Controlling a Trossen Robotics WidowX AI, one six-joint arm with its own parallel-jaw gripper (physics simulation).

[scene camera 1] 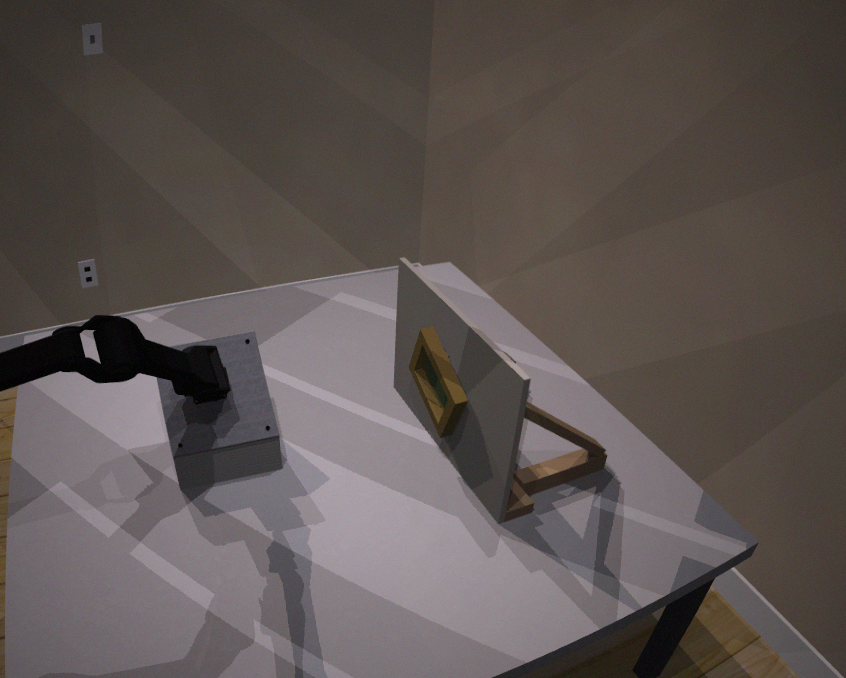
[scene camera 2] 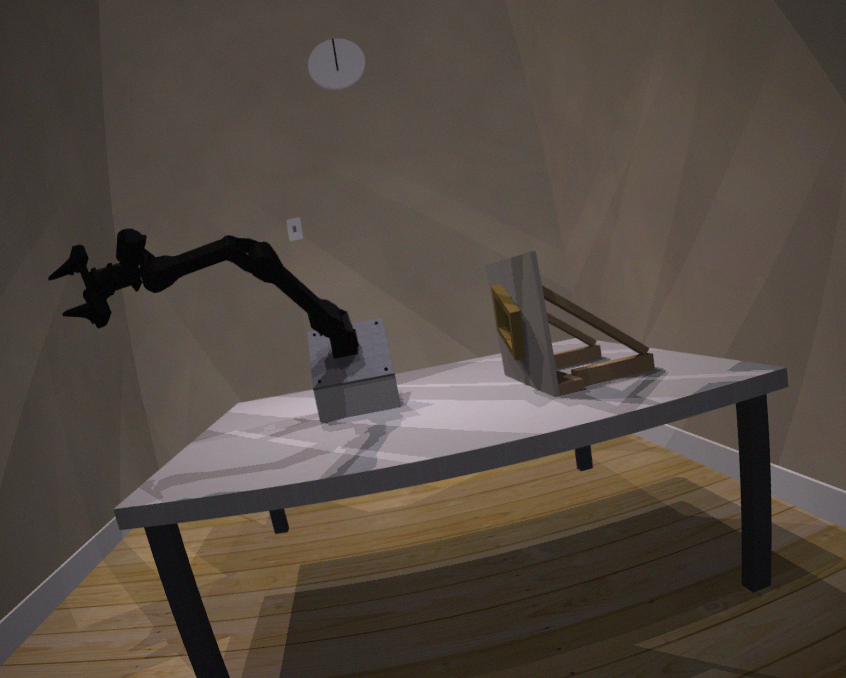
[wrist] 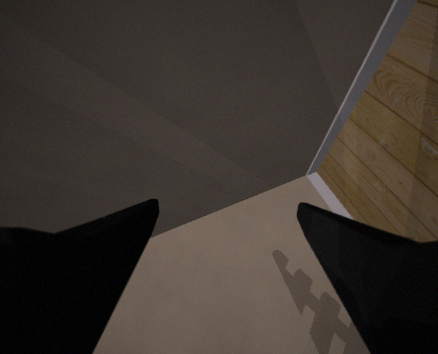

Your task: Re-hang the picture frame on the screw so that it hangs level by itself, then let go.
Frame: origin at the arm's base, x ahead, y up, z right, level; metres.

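Seen in the pictures: gripper, between the fingertips: (scene camera 2: 55, 296) (wrist: 228, 207); arm's base, origin of its link: (scene camera 1: 207, 384) (scene camera 2: 344, 347).
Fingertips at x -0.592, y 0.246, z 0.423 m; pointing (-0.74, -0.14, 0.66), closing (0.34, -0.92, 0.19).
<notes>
Offsets run from my fingertips to a thing's middle. "spot": to the spot under its first point. Level surfaces: height alone.
The gold picture frame @(dx +0.995, dy -0.249, dz -0.285 m) (scene camera 1: 439, 361) (scene camera 2: 516, 331) with a green picture rests against the face of the upright grey board (scene camera 1: 483, 437) (scene camera 2: 531, 289). It is tilted, with the end nearer the cameras lower. The screw does not show; the frame may hide it. My gripper (scene camera 2: 57, 295) (wrist: 228, 207) is open and empty. In scene camera 2 it is at the far left, high up and beyond the table's left end, far from the frame. It is outside scene camera 1's view. In the wrist view the two black fingers stand wide apart before bare walls.
The board leans on wooden braces @(spot: dx +1.169, dy -0.375, dz -0.093 m) (scene camera 1: 561, 471) (scene camera 2: 614, 365) at the right part of the white table @(dy -0.411 m) (scene camera 1: 367, 565) (scene camera 2: 451, 430). The arm's grey base block (scene camera 1: 243, 402) (scene camera 2: 356, 399) stands left of the board. Walls and wooden floor (wrist: 395, 115) surround the table.
</notes>
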